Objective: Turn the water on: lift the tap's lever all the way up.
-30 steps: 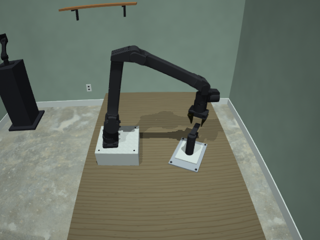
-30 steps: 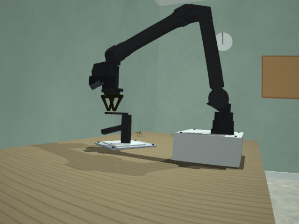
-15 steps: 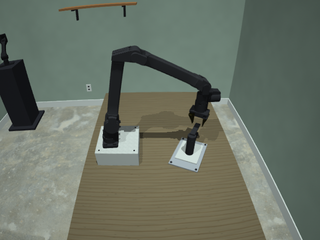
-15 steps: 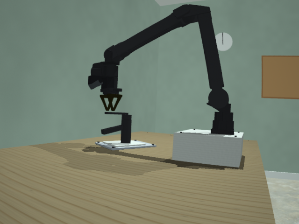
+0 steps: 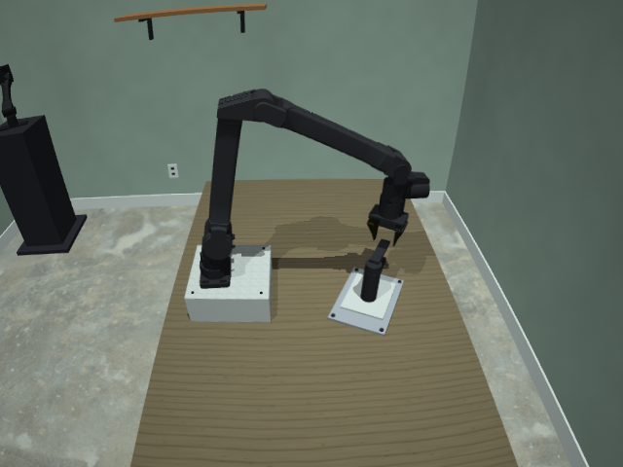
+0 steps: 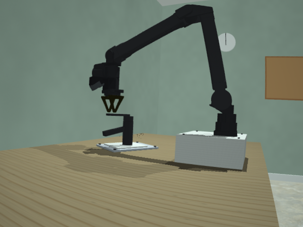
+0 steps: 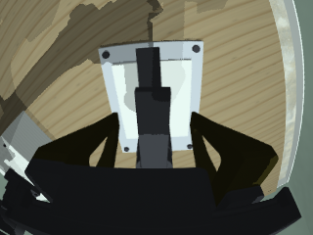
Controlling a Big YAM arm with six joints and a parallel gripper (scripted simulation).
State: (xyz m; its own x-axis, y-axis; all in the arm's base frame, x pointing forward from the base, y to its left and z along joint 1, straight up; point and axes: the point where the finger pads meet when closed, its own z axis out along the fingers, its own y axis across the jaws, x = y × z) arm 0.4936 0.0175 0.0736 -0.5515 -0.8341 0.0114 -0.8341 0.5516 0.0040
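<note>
My gripper is now 3 cm to the left of the lever, 2 cm past it and 2 cm above it. The rest, counted from my hand: black tap (7 cm below, 5 cm to the right, 3 cm behind).
</note>
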